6 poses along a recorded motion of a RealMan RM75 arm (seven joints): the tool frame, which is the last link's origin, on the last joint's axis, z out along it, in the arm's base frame.
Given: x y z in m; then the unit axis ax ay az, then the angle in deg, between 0 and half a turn.
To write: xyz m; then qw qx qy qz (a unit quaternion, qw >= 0). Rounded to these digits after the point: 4 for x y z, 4 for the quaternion.
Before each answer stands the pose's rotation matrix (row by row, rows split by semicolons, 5 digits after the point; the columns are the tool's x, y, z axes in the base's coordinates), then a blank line. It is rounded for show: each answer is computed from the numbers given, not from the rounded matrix.
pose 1, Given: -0.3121, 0.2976, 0.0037, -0.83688, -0.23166, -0.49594, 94.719
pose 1, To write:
0.67572 0.70408 0.21832; -0.28444 -0.02419 0.95839; 0.68007 -0.70970 0.18392

-0.3121, 0.2976, 0.0037, 0.6774, -0.6156, -0.1704, -0.3648
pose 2, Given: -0.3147, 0.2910, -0.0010, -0.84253, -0.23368, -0.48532, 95.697
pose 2, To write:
0.68106 0.69935 0.21696; -0.26650 -0.03924 0.96304; 0.68201 -0.71370 0.15965

-0.3147, 0.2910, -0.0010, 0.6711, -0.6246, -0.1732, -0.3598
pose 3, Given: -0.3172, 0.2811, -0.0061, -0.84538, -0.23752, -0.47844, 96.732
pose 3, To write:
0.68123 0.69948 0.21600; -0.25081 -0.05420 0.96652; 0.68777 -0.71259 0.13852

-0.3172, 0.2811, -0.0061, 0.6644, -0.6318, -0.1775, -0.3576
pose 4, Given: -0.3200, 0.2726, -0.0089, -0.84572, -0.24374, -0.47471, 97.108
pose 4, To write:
0.68001 0.70270 0.20928; -0.23942 -0.05698 0.96924; 0.69302 -0.70920 0.12949

-0.3200, 0.2726, -0.0089, 0.6619, -0.6339, -0.1827, -0.3558
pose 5, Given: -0.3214, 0.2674, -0.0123, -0.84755, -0.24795, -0.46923, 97.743
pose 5, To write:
0.68040 0.70342 0.20559; -0.22649 -0.06497 0.97184; 0.69697 -0.70780 0.11511

-0.3214, 0.2674, -0.0123, 0.6578, -0.6384, -0.1868, -0.3534
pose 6, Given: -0.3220, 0.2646, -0.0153, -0.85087, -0.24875, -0.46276, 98.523
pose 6, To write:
0.68307 0.70067 0.20610; -0.21463 -0.07716 0.97364; 0.69811 -0.70930 0.09768

-0.3220, 0.2646, -0.0153, 0.6526, -0.6447, -0.1885, -0.3506
